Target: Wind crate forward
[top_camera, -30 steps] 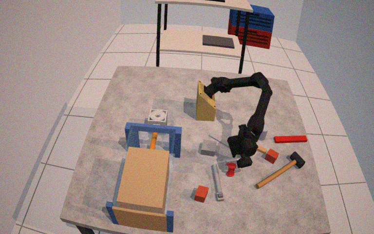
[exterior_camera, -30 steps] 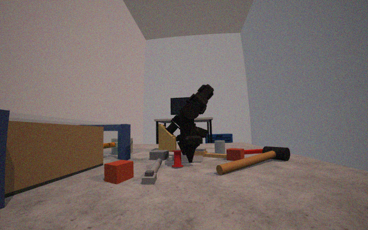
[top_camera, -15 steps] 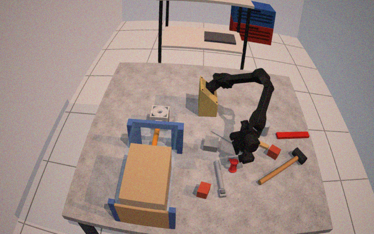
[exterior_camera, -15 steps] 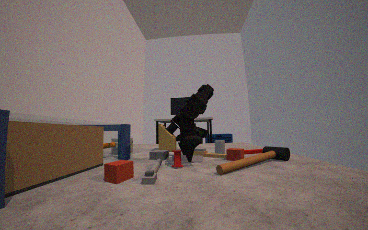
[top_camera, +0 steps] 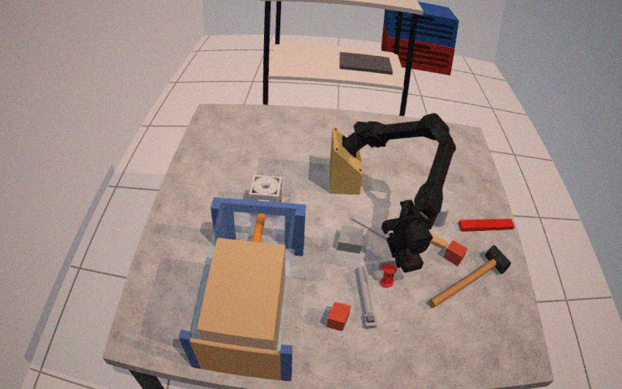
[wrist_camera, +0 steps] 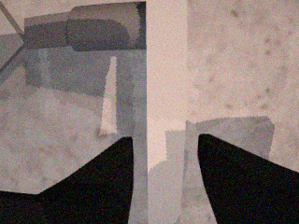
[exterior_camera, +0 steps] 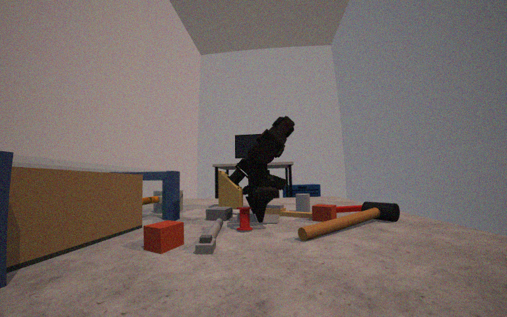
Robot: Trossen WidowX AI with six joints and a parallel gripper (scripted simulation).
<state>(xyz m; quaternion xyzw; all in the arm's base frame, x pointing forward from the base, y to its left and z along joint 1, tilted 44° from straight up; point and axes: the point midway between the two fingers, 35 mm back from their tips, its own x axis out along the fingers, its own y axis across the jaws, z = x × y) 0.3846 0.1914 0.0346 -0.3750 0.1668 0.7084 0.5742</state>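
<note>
Right now my gripper tip is 50 mm short of the red knob, 40 mm to the left of it and 20 mm below it. The rest, counted from my gripper tip: grey crank arm (10 mm to the right, 10 mm ahead, 10 mm above); thin grey bar (140 mm behind, 50 mm to the right, 10 mm below); grey block (140 mm to the right, 80 mm behind, 10 mm above).
</note>
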